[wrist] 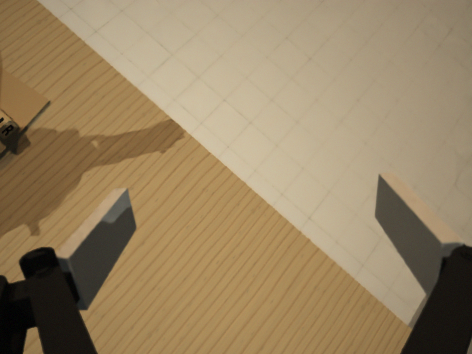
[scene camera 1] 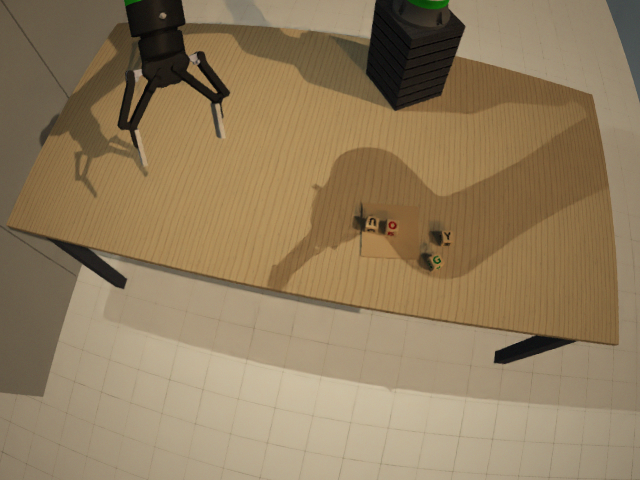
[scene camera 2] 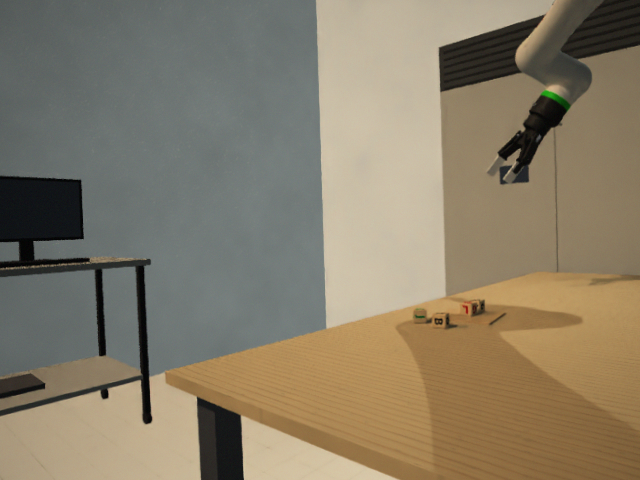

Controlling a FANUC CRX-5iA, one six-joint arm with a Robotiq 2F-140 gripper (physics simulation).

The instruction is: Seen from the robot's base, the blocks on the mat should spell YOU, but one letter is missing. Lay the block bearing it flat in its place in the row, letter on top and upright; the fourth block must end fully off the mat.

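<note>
The beige mat [scene camera 1: 377, 248] [scene camera 2: 485, 319] [wrist: 25, 100] bears the U block [scene camera 1: 371, 224] [scene camera 2: 481, 304] [wrist: 7, 128] near one edge and the red-lettered O block [scene camera 1: 391, 226] [scene camera 2: 467, 308] beside it. The Y block [scene camera 1: 446, 237] [scene camera 2: 440, 320] lies off the mat on the O block's side, its Y on top and upright in scene camera 1, so upside down from the base. The green G block [scene camera 1: 435, 261] [scene camera 2: 419, 315] lies turned, off the mat near its corner. My gripper [scene camera 1: 183, 150] [scene camera 2: 498, 177] [wrist: 251, 202] is wide open and empty, high and well away from the blocks.
The wooden table [scene camera 1: 258, 206] [scene camera 2: 320, 382] [wrist: 210, 250] bears the robot's dark ribbed base [scene camera 1: 413, 67] at its back edge. The arm's shadow falls across the mat and blocks. A side cart [scene camera 2: 143, 341] with a monitor [scene camera 2: 41, 209] stands beyond the table.
</note>
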